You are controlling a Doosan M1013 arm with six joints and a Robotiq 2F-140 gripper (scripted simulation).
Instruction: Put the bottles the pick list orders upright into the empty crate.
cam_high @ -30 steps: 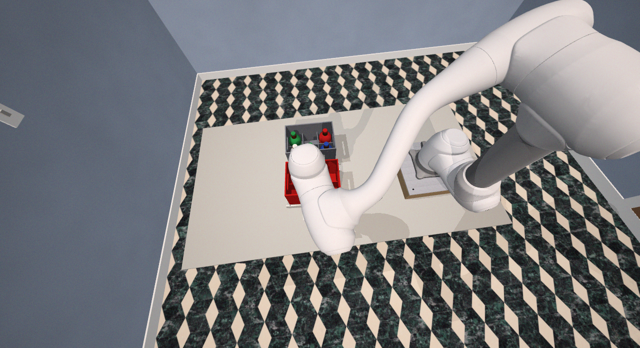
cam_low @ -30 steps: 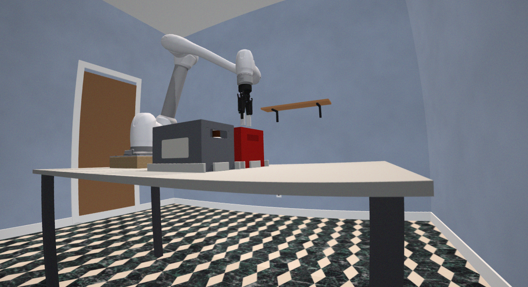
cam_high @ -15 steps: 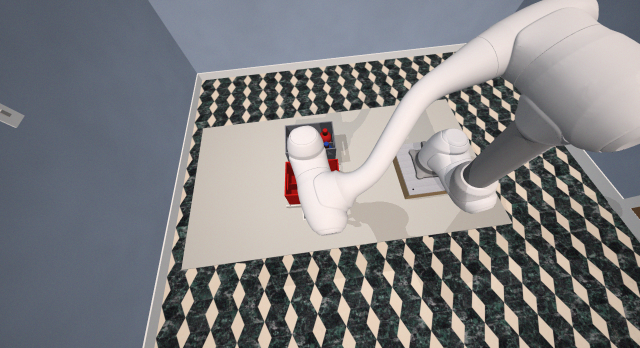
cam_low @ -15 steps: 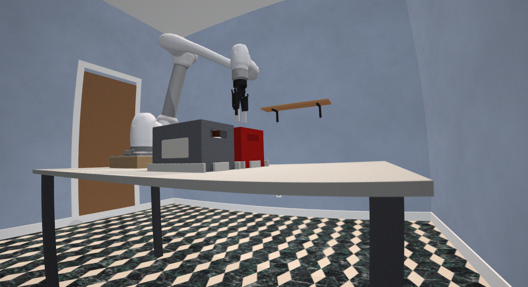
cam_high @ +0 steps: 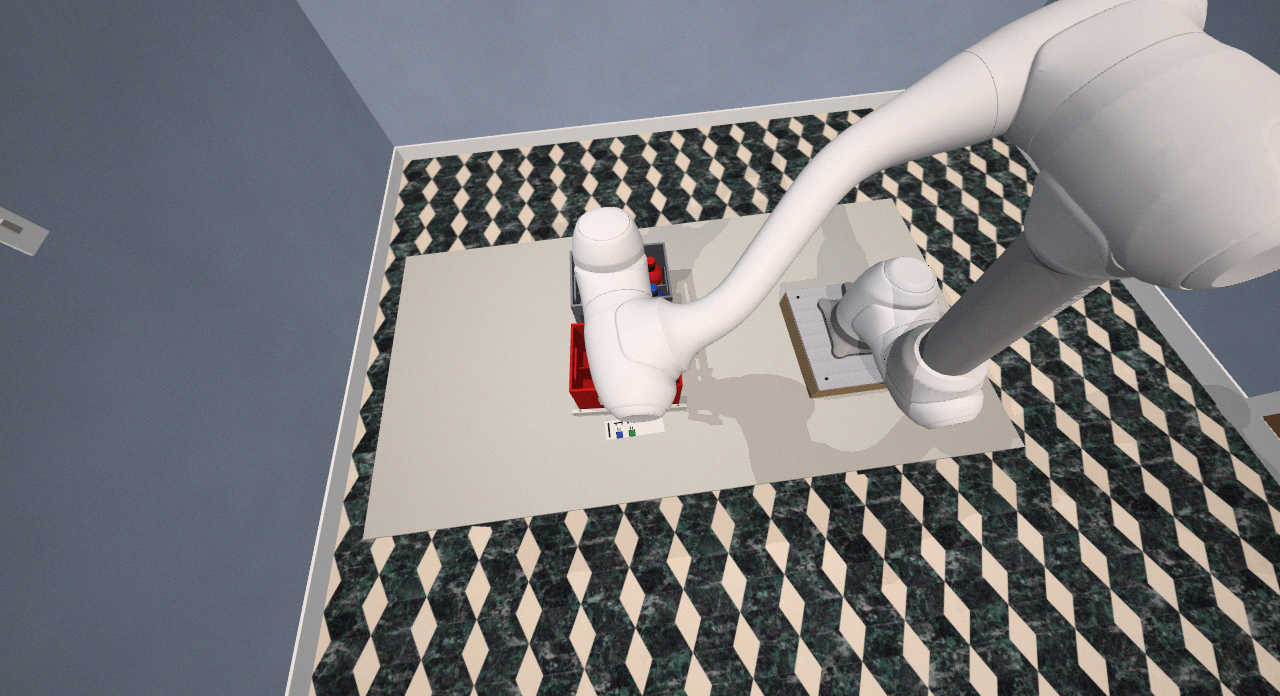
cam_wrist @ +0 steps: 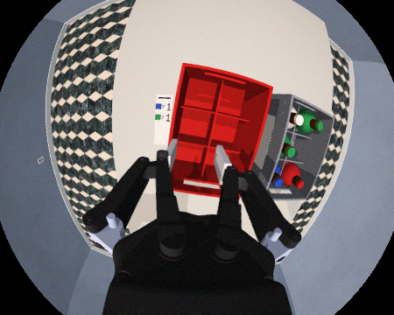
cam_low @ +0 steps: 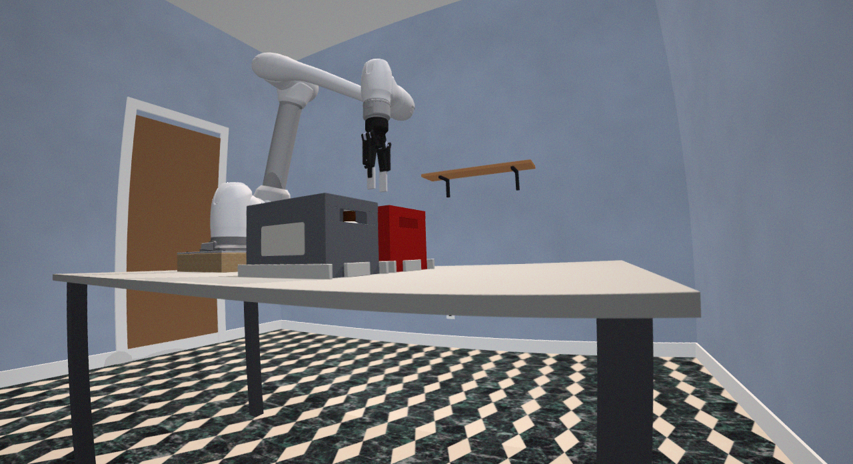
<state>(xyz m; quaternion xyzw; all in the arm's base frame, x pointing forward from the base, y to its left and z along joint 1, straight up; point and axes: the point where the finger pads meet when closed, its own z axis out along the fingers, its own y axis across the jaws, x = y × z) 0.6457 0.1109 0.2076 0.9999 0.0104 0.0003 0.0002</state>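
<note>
My hand is 24 cm to the left of the blue-label bottle, 19 cm above it and 8 cm past it. Also, from my hand: white-label bottle: 24 cm to the right, 19 cm below, 9 cm ahead; red crate: 20 cm below, 4 cm to the right; pick list: 28 cm below, 10 cm to the left.
</note>
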